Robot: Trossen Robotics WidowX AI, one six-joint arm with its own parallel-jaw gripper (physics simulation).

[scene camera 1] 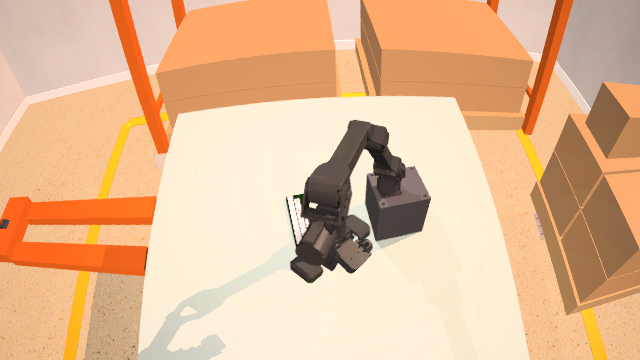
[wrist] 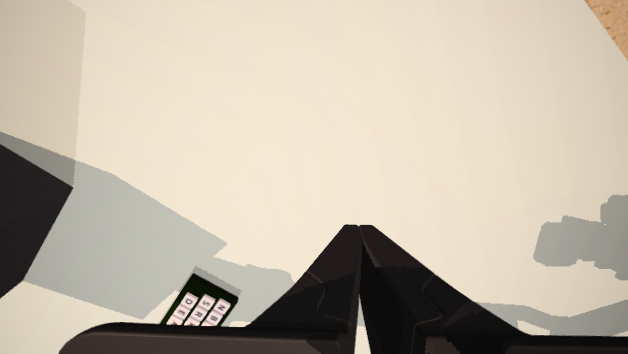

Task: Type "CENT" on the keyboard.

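Seen in the pictures: gripper, fingertip midpoint: point(scene camera 1: 331, 269) point(wrist: 357, 238); arm's base at its link origin: point(scene camera 1: 389, 189).
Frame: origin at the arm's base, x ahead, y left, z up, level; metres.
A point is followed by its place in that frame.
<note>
The keyboard point(scene camera 1: 297, 220) {y -0.059, x 0.280, z -0.149 m} point(wrist: 202, 305) {y 0.019, x 0.265, z -0.150 m} lies on the table point(scene camera 1: 230, 155) {y -0.426, x 0.484, z -0.168 m} point(wrist: 310, 110) {y 0.311, x 0.242, z -0.168 m}. In the scene view a strip of its white keys shows to the left of the arm, which hides the rest. In the wrist view one end of it shows at the lower left, with white keys marked D, E, S, R, N and B; the gripper body cuts off the rest. My gripper point(wrist: 357, 238) {y 0.314, x 0.244, z 0.167 m} is shut and empty, its two dark fingertips together above the table. In the wrist view the tips are to the right of the visible keyboard end. In the scene view the fingertips are hidden by the wrist parts.
The arm's dark base block point(scene camera 1: 398, 217) {y 0.071, x -0.014, z -0.053 m} stands right of the keyboard, and a dark block point(wrist: 25, 220) {y 0.057, x 0.051, z -0.090 m} shows at the wrist view's left edge. Large cartons point(scene camera 1: 250, 35) point(scene camera 1: 445, 30) stand behind the table, more cartons point(scene camera 1: 570, 195) at right, orange forks point(scene camera 1: 95, 210) at left.
</note>
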